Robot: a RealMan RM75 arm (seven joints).
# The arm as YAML. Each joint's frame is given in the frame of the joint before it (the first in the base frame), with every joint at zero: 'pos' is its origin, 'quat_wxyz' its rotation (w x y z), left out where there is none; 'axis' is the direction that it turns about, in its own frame. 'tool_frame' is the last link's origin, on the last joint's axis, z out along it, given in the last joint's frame.
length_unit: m
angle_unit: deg
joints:
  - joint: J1
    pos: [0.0, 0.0, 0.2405]
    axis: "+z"
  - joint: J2
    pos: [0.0, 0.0, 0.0]
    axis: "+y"
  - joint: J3
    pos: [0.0, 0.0, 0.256]
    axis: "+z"
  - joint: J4
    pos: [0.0, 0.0, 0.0]
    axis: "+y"
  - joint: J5
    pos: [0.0, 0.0, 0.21]
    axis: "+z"
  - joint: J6
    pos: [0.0, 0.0, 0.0]
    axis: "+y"
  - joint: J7
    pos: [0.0, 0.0, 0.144]
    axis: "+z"
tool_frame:
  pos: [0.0, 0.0, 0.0]
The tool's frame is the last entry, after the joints.
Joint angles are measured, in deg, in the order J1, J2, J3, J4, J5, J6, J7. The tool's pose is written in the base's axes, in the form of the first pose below.
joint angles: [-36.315, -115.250, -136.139, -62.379, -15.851, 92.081, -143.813]
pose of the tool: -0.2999 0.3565 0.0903 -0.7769 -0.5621 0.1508 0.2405
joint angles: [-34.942, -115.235, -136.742, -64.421, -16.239, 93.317, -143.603]
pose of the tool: -0.3034 0.3500 0.0968 -0.7729 -0.5671 0.1469 0.2438
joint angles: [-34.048, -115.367, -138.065, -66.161, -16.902, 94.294, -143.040]
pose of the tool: -0.3048 0.3456 0.1024 -0.7715 -0.5704 0.1358 0.2469
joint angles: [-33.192, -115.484, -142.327, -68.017, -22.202, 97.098, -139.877]
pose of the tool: -0.2988 0.3405 0.1088 -0.7872 -0.5664 0.0796 0.2304
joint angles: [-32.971, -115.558, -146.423, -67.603, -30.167, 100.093, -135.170]
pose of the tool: -0.2863 0.3383 0.1085 -0.8165 -0.5430 0.0053 0.1960
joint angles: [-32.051, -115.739, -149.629, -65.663, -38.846, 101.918, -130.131]
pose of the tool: -0.2775 0.3347 0.1059 -0.8395 -0.5122 -0.0740 0.1654
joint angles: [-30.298, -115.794, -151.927, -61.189, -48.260, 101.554, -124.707]
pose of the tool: -0.2761 0.3307 0.1008 -0.8478 -0.4838 -0.1609 0.1460
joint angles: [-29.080, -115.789, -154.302, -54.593, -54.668, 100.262, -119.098]
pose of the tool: -0.2819 0.3270 0.0919 -0.8412 -0.4692 -0.2319 0.1357
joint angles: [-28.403, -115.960, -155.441, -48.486, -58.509, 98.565, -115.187]
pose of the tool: -0.2874 0.3244 0.0791 -0.8287 -0.4685 -0.2782 0.1281
